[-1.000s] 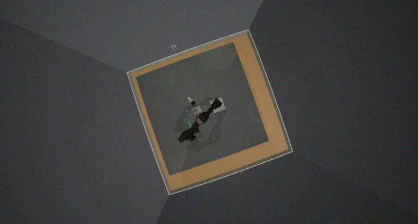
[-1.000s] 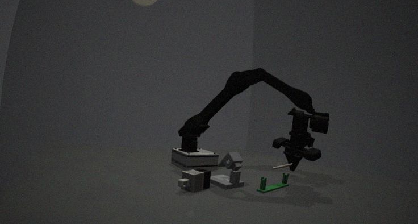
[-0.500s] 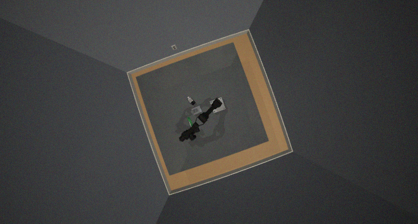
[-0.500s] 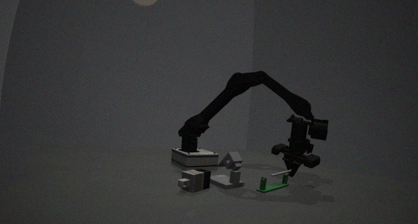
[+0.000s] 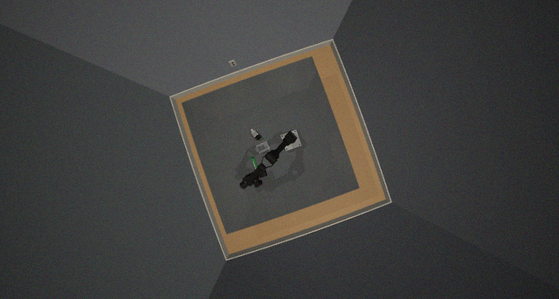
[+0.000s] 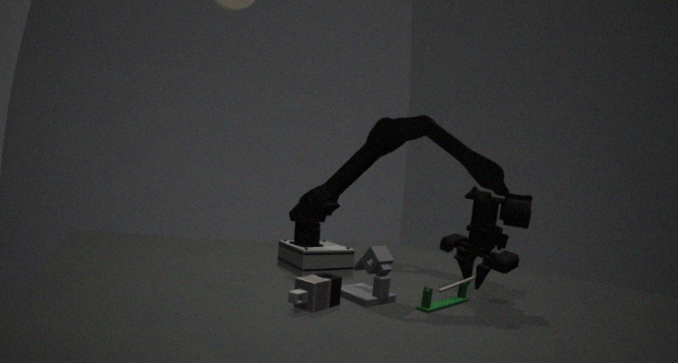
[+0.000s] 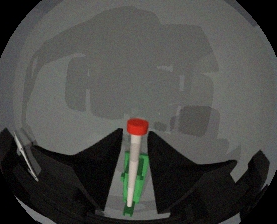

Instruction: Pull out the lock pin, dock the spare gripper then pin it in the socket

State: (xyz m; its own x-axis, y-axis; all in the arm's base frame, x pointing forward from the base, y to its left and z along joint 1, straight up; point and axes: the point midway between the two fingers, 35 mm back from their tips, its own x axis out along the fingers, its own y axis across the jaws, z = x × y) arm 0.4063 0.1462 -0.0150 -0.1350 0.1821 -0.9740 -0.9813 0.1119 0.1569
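Now: the green pin cradle 100 mm to the right of my gripper tip and 10 mm behind it. From my gripper tip the other things lie so: spare gripper: 330 mm to the right, 150 mm behind, 10 mm above; grey mount socket: 200 mm to the right, 130 mm behind, 30 mm above.
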